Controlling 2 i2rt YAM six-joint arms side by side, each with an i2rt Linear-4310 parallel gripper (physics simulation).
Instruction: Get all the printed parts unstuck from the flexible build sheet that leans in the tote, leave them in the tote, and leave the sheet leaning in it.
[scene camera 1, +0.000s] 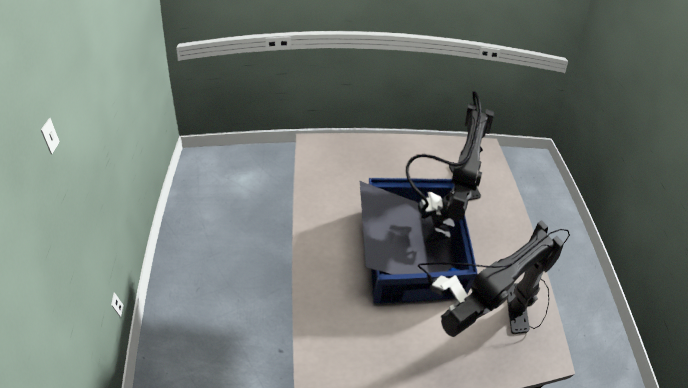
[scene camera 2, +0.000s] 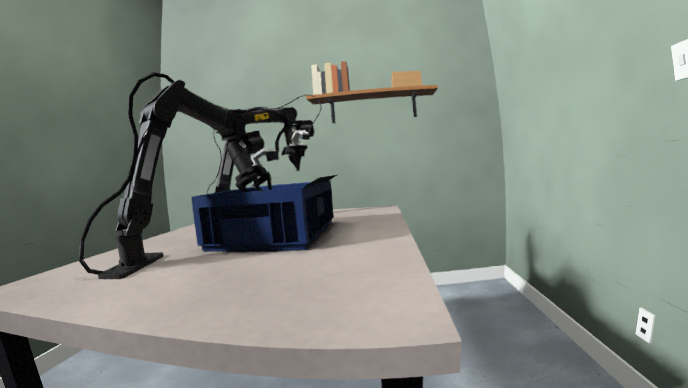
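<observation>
The blue tote stands on the table. The dark build sheet leans in it, its upper edge above the rim at the left in scene camera 1. Shadows fall on the sheet's face; I make out no part stuck on its visible face. A small blue part shows low in the tote at the near right corner. My right gripper is open, fingers down at the tote's mouth. My left gripper is shut and empty, raised beyond the tote in scene camera 2; its fingers are hidden in scene camera 1. The tote's floor is partly hidden.
The two arms are mounted on the table, to the right of the tote in scene camera 1. Both forearms and their cables hang near the tote's right side there. A wall shelf with books and a box is in the background.
</observation>
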